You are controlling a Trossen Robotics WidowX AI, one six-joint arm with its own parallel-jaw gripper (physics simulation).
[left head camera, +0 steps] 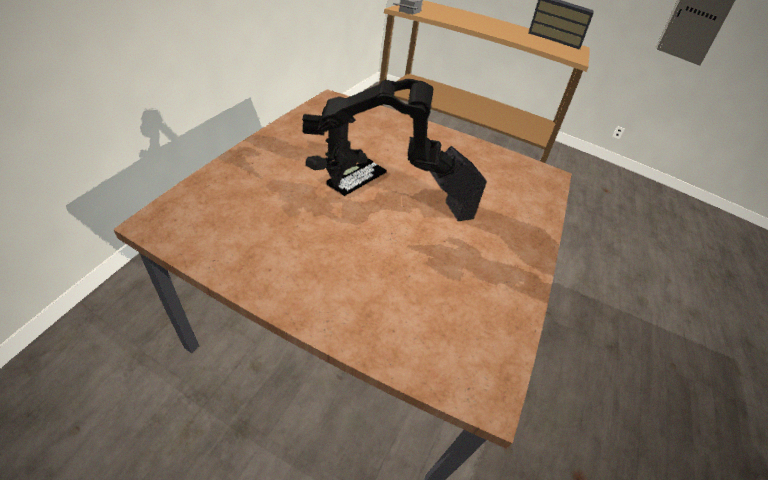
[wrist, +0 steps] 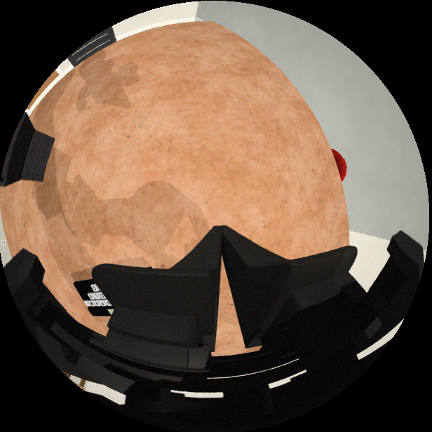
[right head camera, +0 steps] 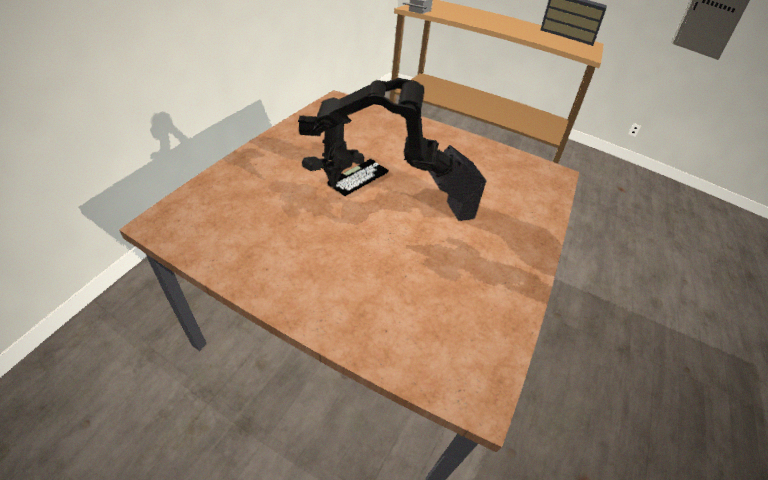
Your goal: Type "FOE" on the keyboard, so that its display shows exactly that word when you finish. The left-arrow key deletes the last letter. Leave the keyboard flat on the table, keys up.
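Observation:
The black keyboard [left head camera: 362, 177] [right head camera: 361, 177] with white keys lies flat on the table [left head camera: 317, 266] [right head camera: 317, 266], keys up. In the wrist view, part of the keyboard [wrist: 92, 301] shows at the lower left; the gripper hides the rest. Its pale green display [left head camera: 351, 169] [right head camera: 351, 169] is partly visible, and its text is too small to read. My gripper [left head camera: 335, 179] [right head camera: 332, 180] [wrist: 219, 231] points down by the keyboard's left end in the head views. Its fingertips meet, with nothing seen between them. Any contact with a key cannot be told.
The arm's dark angular base [left head camera: 464, 189] [right head camera: 464, 189] stands on the table, right of the keyboard. A wooden shelf unit [left head camera: 487, 29] [right head camera: 498, 29] stands behind the table. A red rounded object [wrist: 340, 165] shows beyond the table edge in the wrist view.

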